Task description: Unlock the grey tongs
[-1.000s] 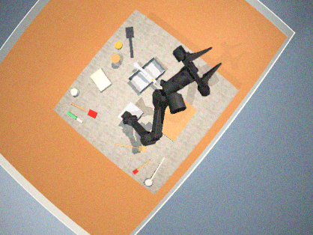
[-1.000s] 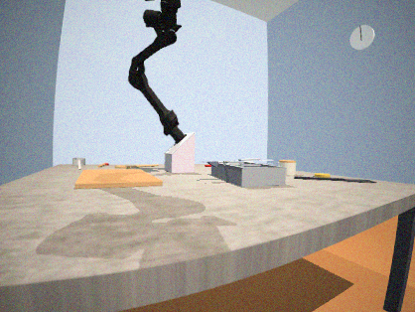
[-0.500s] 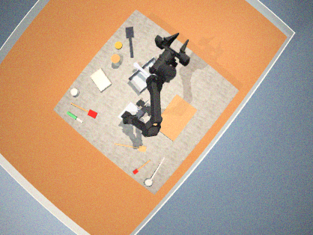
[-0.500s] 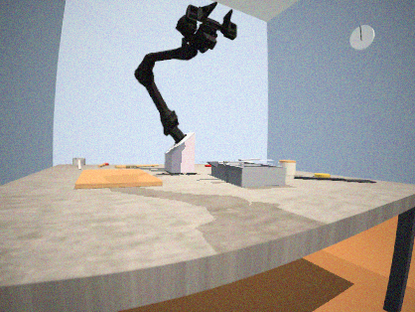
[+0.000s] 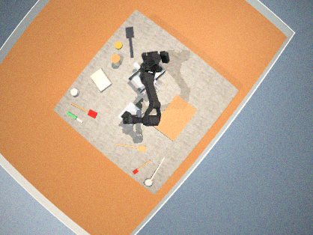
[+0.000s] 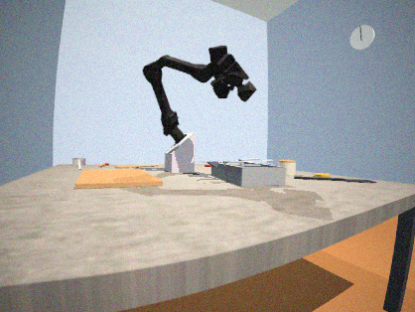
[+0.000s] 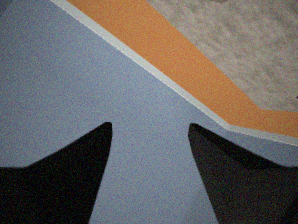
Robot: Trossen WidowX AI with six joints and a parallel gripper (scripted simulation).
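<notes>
Now: the yellow lock piece 25 cm below my gripper tip, 12 cm behind it and 3 cm to the right of it. Round my gripper tip: grey roasting tin 29 cm below, 12 cm behind, 5 cm to the left; black spatula 42 cm to the left, 32 cm below, 3 cm ahead; orange-lidded jar 35 cm to the left, 29 cm below, 21 cm behind.
</notes>
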